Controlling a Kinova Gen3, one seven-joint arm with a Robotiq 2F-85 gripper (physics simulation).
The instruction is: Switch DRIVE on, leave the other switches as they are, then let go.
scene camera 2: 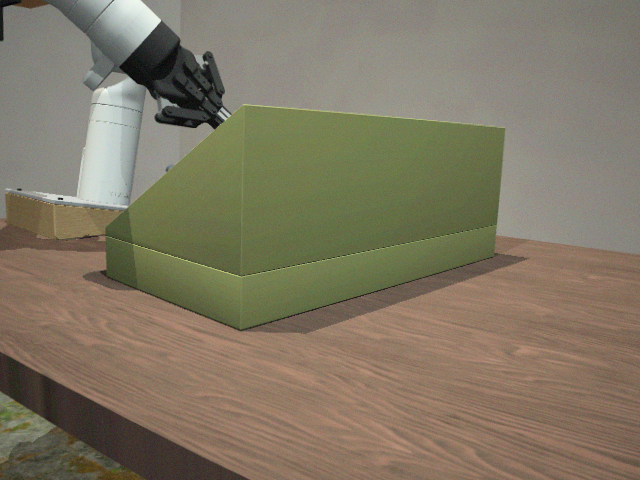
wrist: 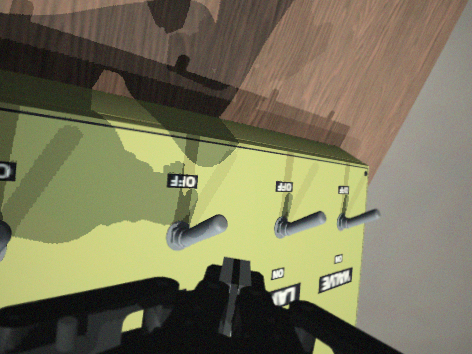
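Where they show: gripper, fingertip midpoint: (wrist: 233,276); arm's base, link origin: (scene camera 2: 104,201).
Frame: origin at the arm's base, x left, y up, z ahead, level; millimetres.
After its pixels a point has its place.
The green sloped switch box (scene camera 2: 356,196) @[x -108, y 73, z 611 mm] (wrist: 250,200) @[x 24, y 46, z 423 mm] stands on the table. In the wrist view, the DRIVE switch (wrist: 202,232) @[x -54, y 84, z 413 mm] is the grey lever left of the LAMP switch (wrist: 303,223) @[x 64, y 80, z 429 mm]; its name label is hidden behind the gripper. Its lever leans to the OFF side, like LAMP and the VALVE switch (wrist: 361,219) @[x 184, y 80, z 444 mm]. My gripper (scene camera 2: 223,114) (wrist: 233,276) @[x -69, y 132, z 401 mm] is shut and empty. Its tips are close over the panel, below DRIVE's lever in the wrist view, on its ON side. Contact with the lever does not show. In the scene view the tips are partly hidden by the box's upper edge.
Another switch (wrist: 4,240) @[x -164, y 93, z 389 mm] is cut off at the left edge of the wrist view. The wooden table (scene camera 2: 413,372) @[x -241, y -38, z 752 mm] (wrist: 320,65) @[x 149, y -38, z 306 mm] carries the box, and the arm's base stands on a wooden block (scene camera 2: 77,219) @[x -119, y -9, z 104 mm] behind it. A grey wall (scene camera 2: 413,56) rises behind.
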